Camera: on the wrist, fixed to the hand. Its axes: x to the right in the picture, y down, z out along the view.
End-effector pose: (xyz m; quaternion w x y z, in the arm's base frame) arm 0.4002 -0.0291 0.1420 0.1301 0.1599 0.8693 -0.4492
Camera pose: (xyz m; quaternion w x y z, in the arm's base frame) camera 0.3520 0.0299 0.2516 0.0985 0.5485 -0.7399 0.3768
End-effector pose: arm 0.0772 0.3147 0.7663 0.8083 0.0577 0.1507 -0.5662
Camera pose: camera -0.0024 0.3092 0.6593 0.2080 -0.1821 0.0804 -0.9577
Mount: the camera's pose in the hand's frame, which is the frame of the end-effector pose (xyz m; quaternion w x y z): 0.0131 -0.0679 -0.1142 0.7120 -0.0604 -0.1247 -0.6884
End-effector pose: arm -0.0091 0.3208 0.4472 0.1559 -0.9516 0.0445 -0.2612
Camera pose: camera -0.0560 0.3517 0.5683 0.1207 0.7501 0.6270 0.1719
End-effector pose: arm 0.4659 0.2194 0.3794 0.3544 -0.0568 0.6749 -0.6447
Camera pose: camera 0.3674 0.2962 0.4265 0.1107 0.6068 -0.4362 0.6552
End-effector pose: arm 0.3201 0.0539 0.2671 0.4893 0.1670 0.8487 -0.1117
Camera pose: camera 0.1968 0.0341 0.3142 0.3874 -0.5088 0.6649 -0.3859
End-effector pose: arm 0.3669 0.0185 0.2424 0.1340 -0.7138 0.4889 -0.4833
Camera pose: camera 0.3125 0.0728 0.3515 0.2194 0.9131 0.1308 0.3178
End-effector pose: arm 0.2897 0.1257 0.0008 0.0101 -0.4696 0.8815 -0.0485
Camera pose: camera 0.3313 0.0859 0.1213 0.0554 -0.9478 0.3060 0.0703
